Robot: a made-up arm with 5 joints. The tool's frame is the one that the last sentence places.
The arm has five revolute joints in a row. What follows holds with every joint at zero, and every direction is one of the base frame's.
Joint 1 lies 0.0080 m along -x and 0.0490 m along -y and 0.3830 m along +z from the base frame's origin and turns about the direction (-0.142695, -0.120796, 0.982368), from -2.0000 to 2.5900 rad.
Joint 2 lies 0.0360 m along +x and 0.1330 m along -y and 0.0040 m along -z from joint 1 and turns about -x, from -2.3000 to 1.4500 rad.
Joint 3 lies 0.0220 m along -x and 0.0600 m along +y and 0.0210 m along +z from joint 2 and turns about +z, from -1.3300 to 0.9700 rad.
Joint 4 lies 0.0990 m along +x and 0.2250 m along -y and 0.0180 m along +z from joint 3 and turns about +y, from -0.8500 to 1.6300 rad.
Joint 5 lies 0.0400 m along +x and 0.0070 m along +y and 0.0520 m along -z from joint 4 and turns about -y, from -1.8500 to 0.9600 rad.
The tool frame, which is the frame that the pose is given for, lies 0.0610 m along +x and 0.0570 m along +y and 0.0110 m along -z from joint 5; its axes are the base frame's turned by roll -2.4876, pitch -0.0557 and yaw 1.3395 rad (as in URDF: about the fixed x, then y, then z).
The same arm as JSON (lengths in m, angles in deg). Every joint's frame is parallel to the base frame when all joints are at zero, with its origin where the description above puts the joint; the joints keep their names.
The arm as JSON. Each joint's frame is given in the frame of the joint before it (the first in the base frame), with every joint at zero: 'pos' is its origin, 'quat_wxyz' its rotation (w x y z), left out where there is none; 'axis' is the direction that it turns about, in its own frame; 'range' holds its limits. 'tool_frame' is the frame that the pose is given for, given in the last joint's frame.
{"length_unit": "m", "angle_unit": "deg", "joints": [
  {"joint": "joint 1", "pos": [-0.008, -0.049, 0.383], "axis": [-0.142695, -0.120796, 0.982368], "range": [-114.59, 148.4]},
  {"joint": "joint 2", "pos": [0.036, -0.133, -0.004], "axis": [-1.0, 0.0, 0.0], "range": [-131.78, 83.08]},
  {"joint": "joint 3", "pos": [-0.022, 0.06, 0.021], "axis": [0.0, 0.0, 1.0], "range": [-76.2, 55.58]},
  {"joint": "joint 4", "pos": [0.099, -0.225, 0.018], "axis": [0.0, 1.0, 0.0], "range": [-48.7, 93.39]},
  {"joint": "joint 5", "pos": [0.04, 0.007, -0.052], "axis": [0.0, -1.0, 0.0], "range": [-106.0, 55.0]}
], "tool_frame": {"pos": [0.061, 0.057, -0.011], "quat_wxyz": [0.268086, -0.736595, -0.594679, 0.178646]}}

